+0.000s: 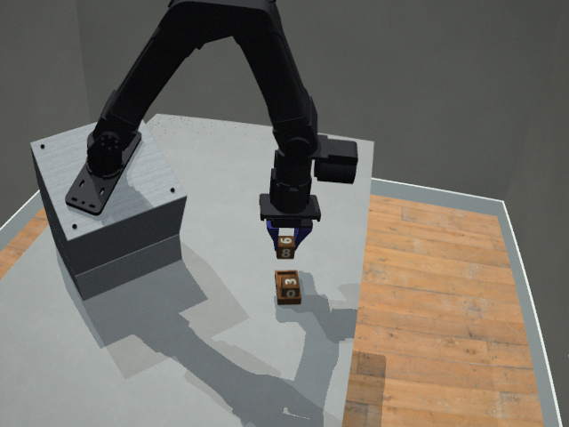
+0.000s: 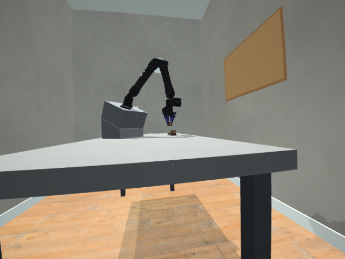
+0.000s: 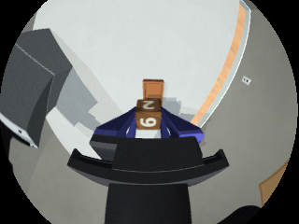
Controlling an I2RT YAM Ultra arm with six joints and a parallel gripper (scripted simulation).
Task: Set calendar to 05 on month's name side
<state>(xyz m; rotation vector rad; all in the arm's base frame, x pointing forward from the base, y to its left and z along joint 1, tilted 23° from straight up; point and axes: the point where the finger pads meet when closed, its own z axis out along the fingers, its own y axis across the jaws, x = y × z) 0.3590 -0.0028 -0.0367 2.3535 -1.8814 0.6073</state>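
Right now the brown wooden cube is 20 mm ahead of my hand, 40 mm to the right of it and 70 mm below it. From my hand the other things lie so: brown tray 10 mm ahead, 20 mm to the right, 90 mm below.
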